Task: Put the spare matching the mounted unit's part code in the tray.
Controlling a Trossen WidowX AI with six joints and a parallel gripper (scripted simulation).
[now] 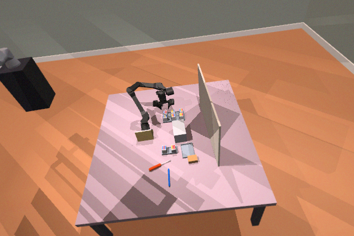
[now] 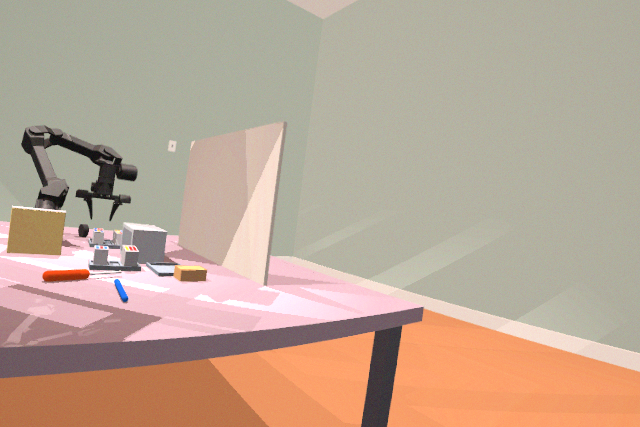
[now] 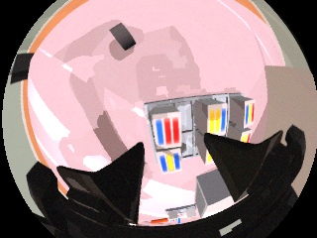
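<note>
My gripper tip is now 4 cm above the grey spare. The rest, counted from my gripper tip: beige board 34 cm ahead, 26 cm to the right, 14 cm above; grey mounted unit 24 cm to the right, 10 cm ahead, 3 cm below; rack 40 cm to the right, 8 cm below, 1 cm behind.
</note>
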